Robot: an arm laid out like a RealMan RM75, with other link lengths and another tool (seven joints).
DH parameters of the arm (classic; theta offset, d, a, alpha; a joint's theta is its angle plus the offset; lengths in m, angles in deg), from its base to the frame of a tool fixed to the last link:
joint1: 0 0.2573 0 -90
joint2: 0 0 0 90
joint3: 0 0.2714 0 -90
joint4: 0 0 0 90
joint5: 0 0.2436 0 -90
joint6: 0 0 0 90
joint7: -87.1 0.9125 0.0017 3
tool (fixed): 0 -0.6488 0 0
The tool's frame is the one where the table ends.
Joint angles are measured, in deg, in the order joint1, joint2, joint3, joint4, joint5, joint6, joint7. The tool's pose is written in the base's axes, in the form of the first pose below.
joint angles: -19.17 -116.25 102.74 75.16 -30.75 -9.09 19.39
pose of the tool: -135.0 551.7 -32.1 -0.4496 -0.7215 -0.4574 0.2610
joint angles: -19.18 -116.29 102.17 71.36 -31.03 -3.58 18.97
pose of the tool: -151.8 558.6 -20.8 -0.4322 -0.7135 -0.4814 0.2690
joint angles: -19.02 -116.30 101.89 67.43 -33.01 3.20 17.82
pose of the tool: -168.7 563.4 -5.2 -0.4016 -0.7080 -0.5164 0.2660
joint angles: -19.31 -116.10 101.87 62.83 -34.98 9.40 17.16
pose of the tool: -189.9 566.7 6.9 -0.3763 -0.7012 -0.5419 0.2705
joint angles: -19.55 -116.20 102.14 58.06 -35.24 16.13 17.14
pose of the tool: -208.1 566.0 16.0 -0.3670 -0.6839 -0.5627 0.2844
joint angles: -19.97 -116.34 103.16 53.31 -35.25 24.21 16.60
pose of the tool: -217.5 561.6 25.1 -0.3648 -0.6595 -0.5889 0.2920
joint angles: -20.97 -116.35 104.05 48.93 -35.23 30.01 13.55
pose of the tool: -225.2 558.9 30.1 -0.3538 -0.6504 -0.6090 0.2843
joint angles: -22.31 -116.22 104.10 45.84 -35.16 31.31 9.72
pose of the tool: -234.4 561.9 29.3 -0.3366 -0.6607 -0.6131 0.2727
